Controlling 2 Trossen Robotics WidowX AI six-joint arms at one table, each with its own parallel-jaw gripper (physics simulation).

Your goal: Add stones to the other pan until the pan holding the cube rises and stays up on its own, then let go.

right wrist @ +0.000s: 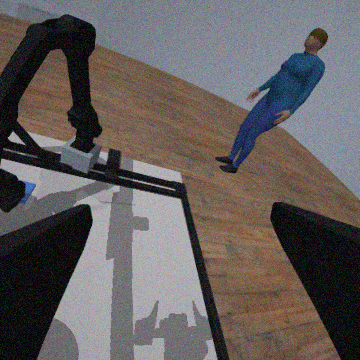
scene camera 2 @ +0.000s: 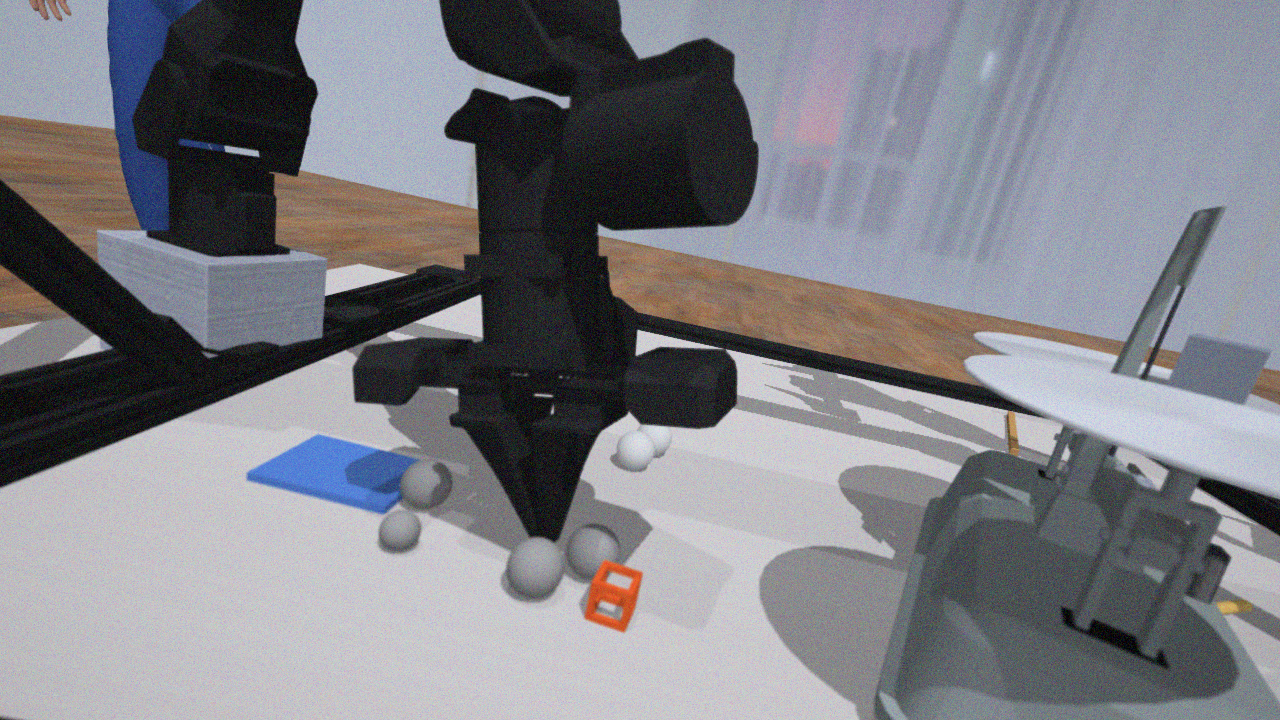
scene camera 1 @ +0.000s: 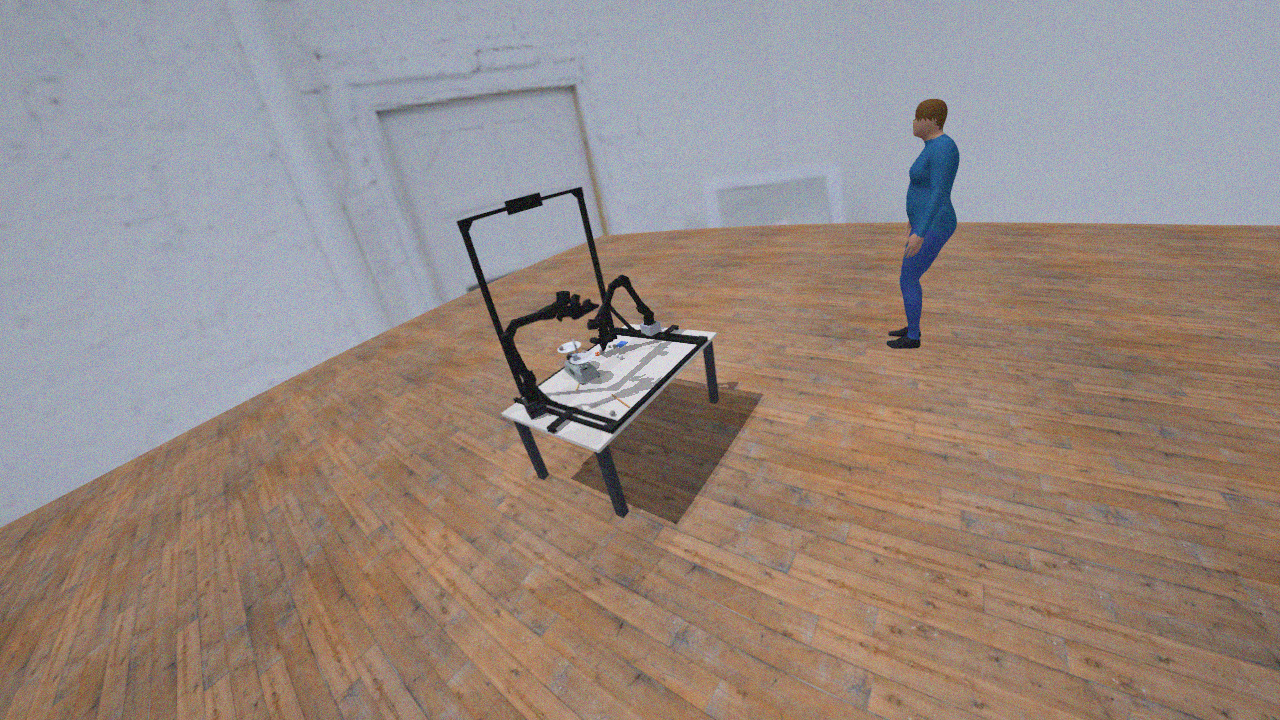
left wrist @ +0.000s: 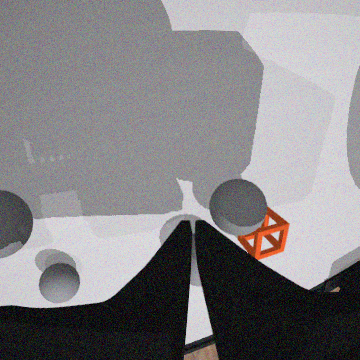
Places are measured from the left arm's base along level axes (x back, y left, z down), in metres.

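Where they show: left gripper, fingertip midpoint: (scene camera 2: pixel 546 541) (scene camera 1: pixel 603 350) (left wrist: pixel 191 228); right gripper, fingertip midpoint: (right wrist: pixel 182 212) (scene camera 1: pixel 594 308); left arm's base, origin of the base link: (right wrist: pixel 82 145) (scene camera 2: pixel 221 245) (scene camera 1: pixel 649 323); right arm's base, origin of the base link: (scene camera 1: pixel 532 399).
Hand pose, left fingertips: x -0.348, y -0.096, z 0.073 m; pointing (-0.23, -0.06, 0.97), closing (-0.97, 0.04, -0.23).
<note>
Things, the pixels of their top centre, and the offset from my left fingertips. "spot": a spot on its surface instead.
- balance, middle of its top: (scene camera 2: pixel 1232 211) (scene camera 1: pixel 572 339) dx -0.248, dy +0.102, dz -0.218 m
- far pan, surface spot: (scene camera 2: pixel 1020 342) spot: dx -0.215, dy +0.221, dz -0.129 m
- grey cube, middle of its top: (scene camera 2: pixel 1230 342) dx -0.296, dy +0.176, dz -0.159 m
- orange open-frame cube, middle of its top: (scene camera 2: pixel 618 577) (left wrist: pixel 271 242) dx -0.046, dy -0.013, dz -0.005 m
- blue plate, middle of its top: (scene camera 2: pixel 348 467) (right wrist: pixel 19 189) dx +0.138, dy +0.010, dz +0.010 m
My left gripper (scene camera 2: pixel 544 535) (left wrist: pixel 191 228) is shut and points down, with no stone visible between its tips. A grey stone (scene camera 2: pixel 535 567) lies right by the tips; the fingers hide it in the left wrist view. Another grey stone (scene camera 2: pixel 593 551) (left wrist: pixel 238 206) lies just right of them. Two more grey stones (scene camera 2: pixel 425 483) (scene camera 2: pixel 399 530) lie left of the gripper. The balance (scene camera 1: pixel 581 370) (scene camera 2: pixel 905 573) stands at the right in scene camera 2; its near white pan (scene camera 2: pixel 1109 402) partly overlaps the far pan (scene camera 2: pixel 1020 342). A grey cube (scene camera 2: pixel 1217 365) shows there; I cannot tell on which pan. My right gripper (right wrist: pixel 182 212) is open and empty, raised.
An orange open-frame cube (scene camera 2: pixel 631 600) (left wrist: pixel 285 237) sits against the stone right of the left gripper. A blue plate (scene camera 2: pixel 313 470) lies at the left. Two white balls (scene camera 2: pixel 635 449) (scene camera 2: pixel 657 438) lie behind the gripper. A black rail frame edges the table. A person (scene camera 1: pixel 930 188) stands beyond.
</note>
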